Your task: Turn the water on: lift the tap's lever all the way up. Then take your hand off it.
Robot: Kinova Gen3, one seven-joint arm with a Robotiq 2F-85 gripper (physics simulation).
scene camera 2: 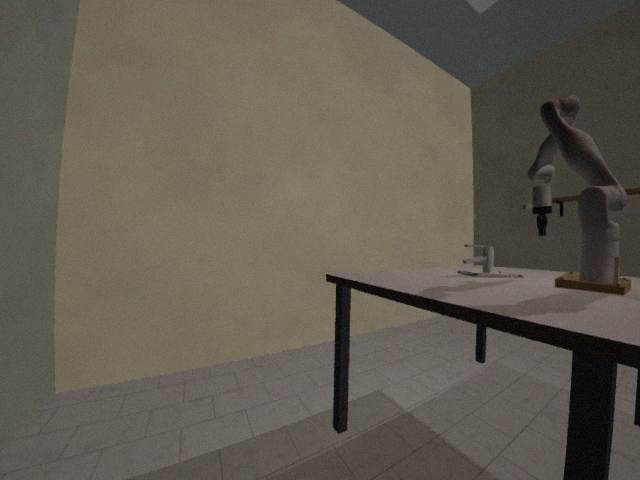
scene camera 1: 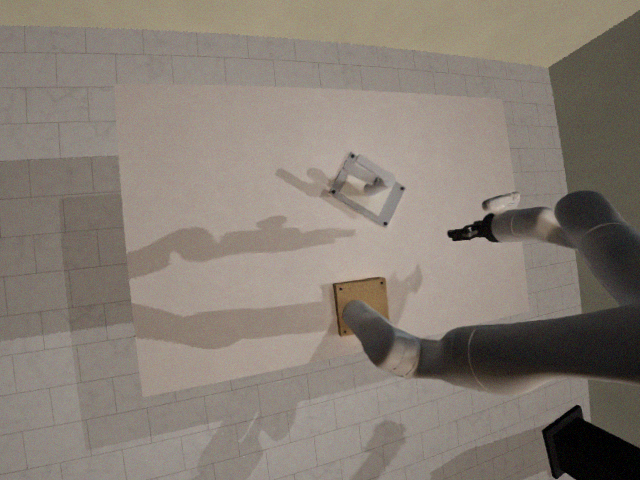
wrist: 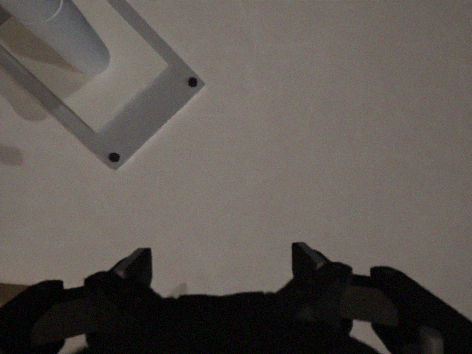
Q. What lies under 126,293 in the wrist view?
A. My gripper.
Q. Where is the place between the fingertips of my gripper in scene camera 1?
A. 462,229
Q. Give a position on a tap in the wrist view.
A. At 96,64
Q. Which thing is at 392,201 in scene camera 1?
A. A grey frame.
